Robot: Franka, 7 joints.
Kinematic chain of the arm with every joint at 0, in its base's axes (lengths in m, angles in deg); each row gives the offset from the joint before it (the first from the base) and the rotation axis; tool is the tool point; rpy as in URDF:
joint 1: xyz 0 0 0.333 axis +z
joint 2: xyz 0 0 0 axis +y
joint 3: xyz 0 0 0.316 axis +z
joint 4: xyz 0.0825 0 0 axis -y
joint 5: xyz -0.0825 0 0.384 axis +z
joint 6: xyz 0 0 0 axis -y
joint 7: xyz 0.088 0 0 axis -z
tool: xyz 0 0 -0.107 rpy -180 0 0
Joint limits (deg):
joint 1: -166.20..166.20
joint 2: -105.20..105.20
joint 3: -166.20..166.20
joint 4: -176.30..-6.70
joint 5: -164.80..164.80
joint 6: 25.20..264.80
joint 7: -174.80..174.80
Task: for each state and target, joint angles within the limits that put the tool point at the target. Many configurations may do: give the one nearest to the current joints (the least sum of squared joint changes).
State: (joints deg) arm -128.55 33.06 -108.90 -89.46 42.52 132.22 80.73
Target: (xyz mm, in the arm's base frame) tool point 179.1 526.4 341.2
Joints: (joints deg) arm -151.50 -9.68 -138.08 -124.52 41.08 132.72 80.73
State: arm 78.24 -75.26 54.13 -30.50 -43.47 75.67 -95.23
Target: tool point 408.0 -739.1 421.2
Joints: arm 127.07 -93.44 48.66 -17.65 -49.09 127.05 -95.23
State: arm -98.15 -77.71 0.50 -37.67 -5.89 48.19 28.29
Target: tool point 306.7 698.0 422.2
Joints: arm -112.29 -103.11 5.94 -18.02 -3.60 74.94 28.29
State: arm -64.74 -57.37 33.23 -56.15 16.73 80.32 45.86
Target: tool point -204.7 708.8 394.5
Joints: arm -48.50 -102.69 49.19 -37.38 22.91 70.84 45.86
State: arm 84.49 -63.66 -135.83 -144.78 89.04 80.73 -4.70
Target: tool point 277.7 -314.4 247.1
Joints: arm 59.86 -48.09 -129.35 -140.80 87.13 64.11 -4.70
